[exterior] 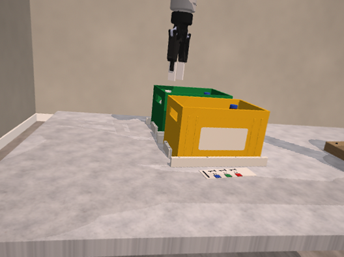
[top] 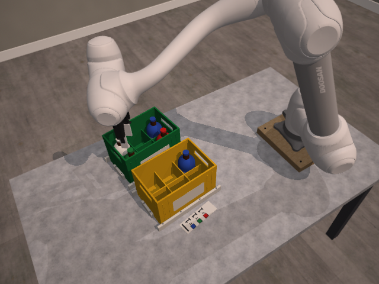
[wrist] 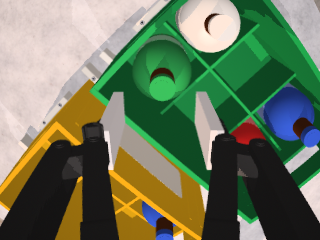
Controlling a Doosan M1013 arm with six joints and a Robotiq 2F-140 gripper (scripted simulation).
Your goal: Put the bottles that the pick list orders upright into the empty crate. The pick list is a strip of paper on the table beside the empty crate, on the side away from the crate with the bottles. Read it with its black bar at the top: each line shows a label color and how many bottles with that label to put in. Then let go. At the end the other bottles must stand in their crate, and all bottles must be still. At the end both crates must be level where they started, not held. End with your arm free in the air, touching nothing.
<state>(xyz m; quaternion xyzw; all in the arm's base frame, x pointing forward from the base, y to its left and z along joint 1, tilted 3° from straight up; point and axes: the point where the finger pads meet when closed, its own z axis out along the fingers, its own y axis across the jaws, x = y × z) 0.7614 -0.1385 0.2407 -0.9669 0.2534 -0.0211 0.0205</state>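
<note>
My hand is 16 cm above the green bottle. Round my hand: green crate (16 cm below, 7 cm to the right, 7 cm behind); red-capped bottle (17 cm behind, 16 cm below, 5 cm to the right); white bottle (16 cm below, 8 cm to the right, 2 cm ahead).
</note>
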